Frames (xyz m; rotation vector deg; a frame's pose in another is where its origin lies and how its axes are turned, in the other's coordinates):
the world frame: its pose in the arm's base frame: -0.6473 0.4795 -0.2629 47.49 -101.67 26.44
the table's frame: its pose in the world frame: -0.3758 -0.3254 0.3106 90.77 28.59 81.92
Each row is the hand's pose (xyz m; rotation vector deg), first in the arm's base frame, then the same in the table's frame.
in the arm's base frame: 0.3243 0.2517 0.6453 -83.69 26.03 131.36
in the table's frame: -0.7206 -0.9962 1.0962 46.78 74.52 2.90
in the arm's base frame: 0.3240 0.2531 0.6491 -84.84 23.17 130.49
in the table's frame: -0.7198 -0.9995 1.0984 44.44 75.52 2.70
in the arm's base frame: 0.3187 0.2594 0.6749 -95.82 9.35 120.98
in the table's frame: -0.7114 -1.0189 1.1153 31.83 85.43 2.86
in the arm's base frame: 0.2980 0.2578 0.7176 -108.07 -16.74 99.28
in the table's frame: -0.6869 -1.0398 1.1502 6.02 100.19 -0.56
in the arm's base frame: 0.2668 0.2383 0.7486 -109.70 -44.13 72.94
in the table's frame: -0.6548 -1.0381 1.1860 -25.03 109.29 -8.79
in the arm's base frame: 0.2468 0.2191 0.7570 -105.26 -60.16 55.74
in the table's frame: -0.6360 -1.0250 1.2037 -45.82 110.81 -15.91
